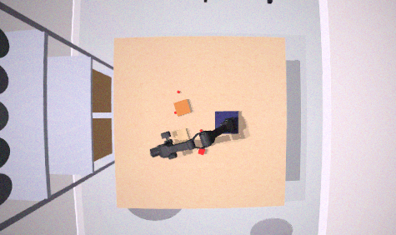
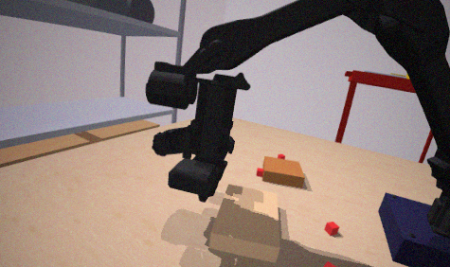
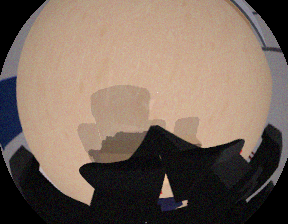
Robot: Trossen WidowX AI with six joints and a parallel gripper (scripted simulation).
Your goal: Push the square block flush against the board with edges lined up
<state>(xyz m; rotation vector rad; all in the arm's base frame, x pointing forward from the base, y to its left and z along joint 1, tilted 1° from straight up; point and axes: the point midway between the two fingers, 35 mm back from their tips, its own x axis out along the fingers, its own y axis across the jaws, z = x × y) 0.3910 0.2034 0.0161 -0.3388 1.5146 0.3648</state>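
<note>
Right now my gripper tip is 230 mm past the red cube, 30 mm to the right of it and 10 mm above it. The rest, counted from my gripper tip: board (80 mm behind, 40 mm to the right, 10 mm below); then orange square block (40 mm behind, 270 mm to the right, 10 mm below).
</note>
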